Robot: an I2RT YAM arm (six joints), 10 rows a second.
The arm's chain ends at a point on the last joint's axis. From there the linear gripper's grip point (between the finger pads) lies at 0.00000 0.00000 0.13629 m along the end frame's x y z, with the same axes.
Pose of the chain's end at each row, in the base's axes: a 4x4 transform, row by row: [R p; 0 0 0 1], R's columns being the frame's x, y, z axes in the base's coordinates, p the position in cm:
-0.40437 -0.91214 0.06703 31.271; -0.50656 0.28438 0.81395 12.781; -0.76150 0.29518 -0.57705 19.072; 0 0 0 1
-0.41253 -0.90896 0.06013 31.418; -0.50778 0.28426 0.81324 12.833; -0.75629 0.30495 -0.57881 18.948; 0 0 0 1
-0.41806 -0.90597 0.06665 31.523; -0.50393 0.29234 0.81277 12.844; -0.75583 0.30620 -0.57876 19.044; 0 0 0 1
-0.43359 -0.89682 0.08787 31.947; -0.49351 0.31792 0.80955 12.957; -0.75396 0.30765 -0.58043 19.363; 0 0 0 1
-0.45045 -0.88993 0.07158 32.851; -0.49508 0.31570 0.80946 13.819; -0.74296 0.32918 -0.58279 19.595; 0 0 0 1
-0.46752 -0.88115 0.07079 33.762; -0.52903 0.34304 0.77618 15.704; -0.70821 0.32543 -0.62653 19.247; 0 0 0 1
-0.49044 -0.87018 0.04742 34.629; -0.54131 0.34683 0.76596 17.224; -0.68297 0.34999 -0.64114 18.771; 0 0 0 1
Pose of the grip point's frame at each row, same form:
-0.40437 -0.91214 0.06703 32.185; -0.50656 0.28438 0.81395 23.874; -0.76150 0.29518 -0.57705 11.207; 0 0 0 1
-0.41253 -0.90896 0.06013 32.238; -0.50778 0.28426 0.81324 23.917; -0.75629 0.30495 -0.57881 11.059; 0 0 0 1
-0.41806 -0.90597 0.06665 32.431; -0.50393 0.29234 0.81277 23.921; -0.75583 0.30620 -0.57876 11.156; 0 0 0 1
-0.43359 -0.89682 0.08787 33.145; -0.49351 0.31792 0.80955 23.990; -0.75396 0.30765 -0.58043 11.452; 0 0 0 1
-0.45045 -0.88993 0.07158 33.827; -0.49508 0.31570 0.80946 24.851; -0.74296 0.32918 -0.58279 11.652; 0 0 0 1
-0.46752 -0.88115 0.07079 34.727; -0.52903 0.34304 0.77618 26.283; -0.70821 0.32543 -0.62653 10.708; 0 0 0 1
-0.49044 -0.87018 0.04742 35.275; -0.54131 0.34683 0.76596 27.663; -0.68297 0.34999 -0.64114 10.033; 0 0 0 1

